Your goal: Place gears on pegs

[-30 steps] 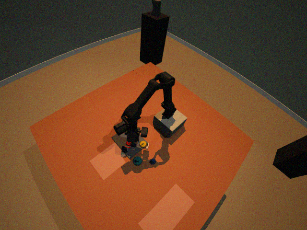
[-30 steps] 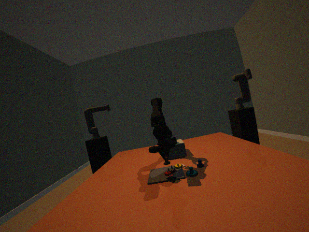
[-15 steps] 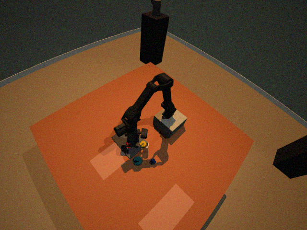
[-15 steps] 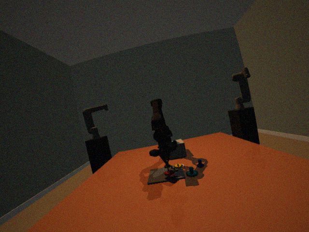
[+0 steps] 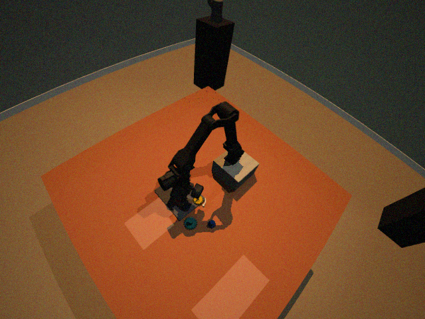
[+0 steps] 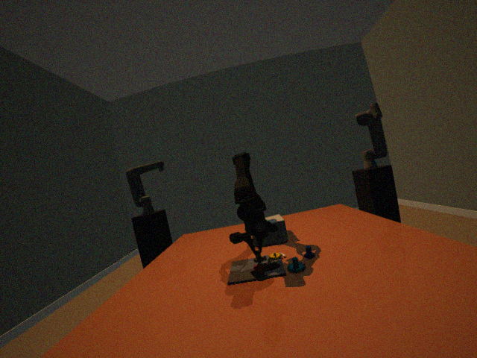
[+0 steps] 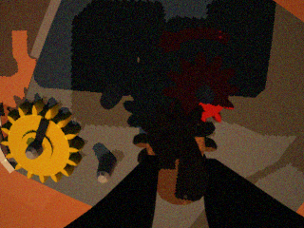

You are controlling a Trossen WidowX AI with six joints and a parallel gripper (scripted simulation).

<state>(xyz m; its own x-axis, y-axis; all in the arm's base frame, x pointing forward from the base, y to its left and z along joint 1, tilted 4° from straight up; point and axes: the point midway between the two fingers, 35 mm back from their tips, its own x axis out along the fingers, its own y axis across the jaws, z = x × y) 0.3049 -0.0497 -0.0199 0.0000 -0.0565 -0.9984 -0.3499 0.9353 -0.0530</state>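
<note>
The grey board is 5 cm below my gripper tip, 2 cm to the right of it and 1 cm ahead of it. Also, from my gripper tip: red gear 4 cm below, 3 cm ahead, 1 cm to the right; yellow gear 7 cm to the left, 4 cm below, 4 cm behind; orange-brown gear 1 cm below.
</note>
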